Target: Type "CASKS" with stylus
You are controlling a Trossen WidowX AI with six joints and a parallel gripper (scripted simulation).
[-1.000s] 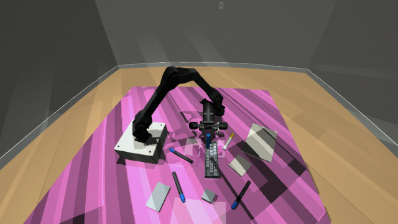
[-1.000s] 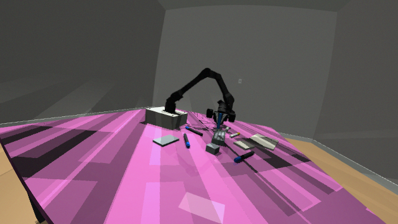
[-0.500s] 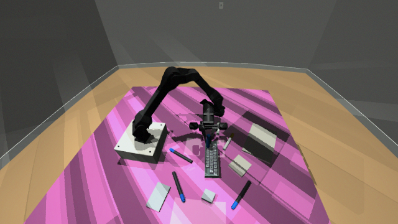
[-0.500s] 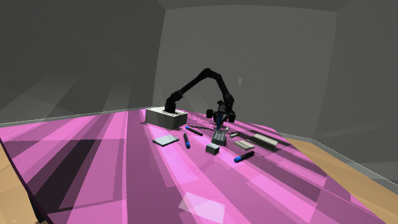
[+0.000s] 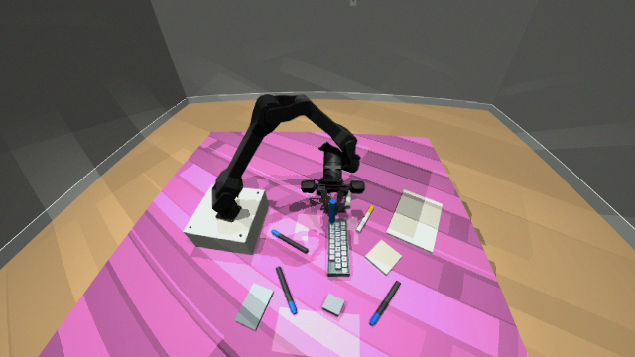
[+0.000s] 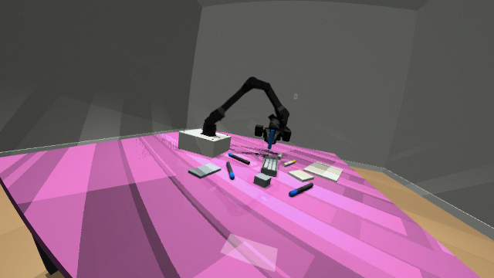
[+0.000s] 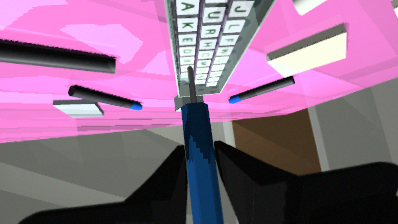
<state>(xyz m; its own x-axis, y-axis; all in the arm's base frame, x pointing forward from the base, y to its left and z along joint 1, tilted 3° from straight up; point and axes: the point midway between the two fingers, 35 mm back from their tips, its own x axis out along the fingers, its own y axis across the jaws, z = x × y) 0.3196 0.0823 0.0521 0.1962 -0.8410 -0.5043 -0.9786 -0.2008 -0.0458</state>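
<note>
The grey block is 5 cm ahead of my gripper tip, 22 cm to the right of it and 9 cm below it. The rest, counted from my gripper tip: stylus tip: 5 cm below; blue stylus: 2 cm below; white-and-yellow marker: 11 cm ahead, 9 cm to the left, 10 cm below.
</note>
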